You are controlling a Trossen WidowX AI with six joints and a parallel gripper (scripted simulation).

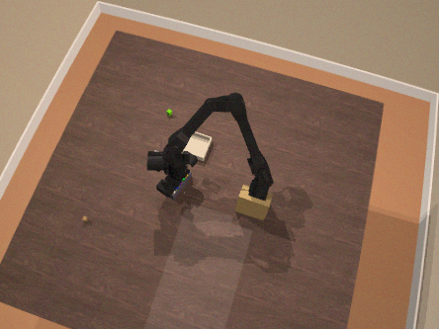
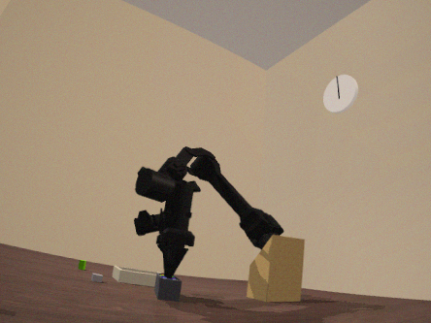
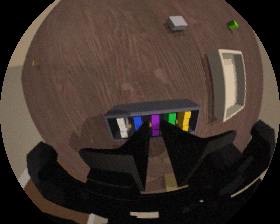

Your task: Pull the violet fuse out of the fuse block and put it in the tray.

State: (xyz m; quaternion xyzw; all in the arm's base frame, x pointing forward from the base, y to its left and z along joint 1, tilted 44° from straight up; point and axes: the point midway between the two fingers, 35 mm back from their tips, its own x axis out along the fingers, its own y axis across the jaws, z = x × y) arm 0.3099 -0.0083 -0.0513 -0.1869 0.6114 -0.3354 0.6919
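My gripper tip is 10 mm above the violet fuse. The rest, counted from my gripper tip: green cube: 160 mm ahead, 290 mm to the right, 20 mm below; then tray: 10 mm ahead, 180 mm to the right, 30 mm below; then grey cube: 130 mm ahead, 90 mm to the right, 30 mm below.
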